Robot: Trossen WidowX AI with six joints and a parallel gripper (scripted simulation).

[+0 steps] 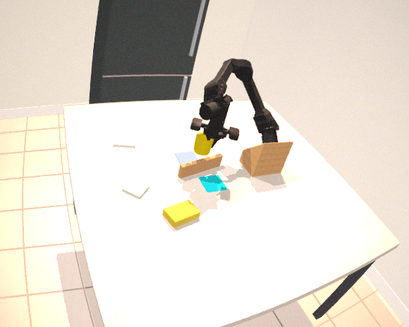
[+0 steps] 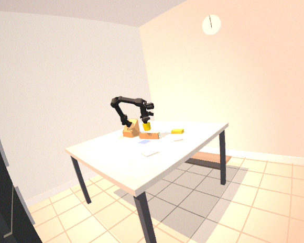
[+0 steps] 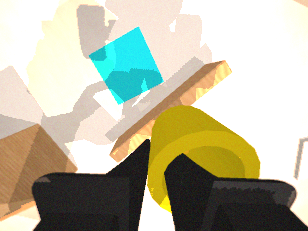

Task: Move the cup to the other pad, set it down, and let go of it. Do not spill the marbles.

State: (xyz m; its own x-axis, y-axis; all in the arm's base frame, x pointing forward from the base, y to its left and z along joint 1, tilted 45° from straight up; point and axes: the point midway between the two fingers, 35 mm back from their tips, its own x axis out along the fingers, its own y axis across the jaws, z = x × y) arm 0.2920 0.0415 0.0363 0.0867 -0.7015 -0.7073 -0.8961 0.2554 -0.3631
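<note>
Now: gripper tip 13 cm above the cyan pad, 8 cm to the right of it and 1 cm past it. Round my gripper tip: blue pad 13 cm below, 9 cm to the right, 4 cm ahead; low wooden wall 10 cm below, 2 cm ahead; yellow cup 2 cm ahead, 1 cm to the right.
</note>
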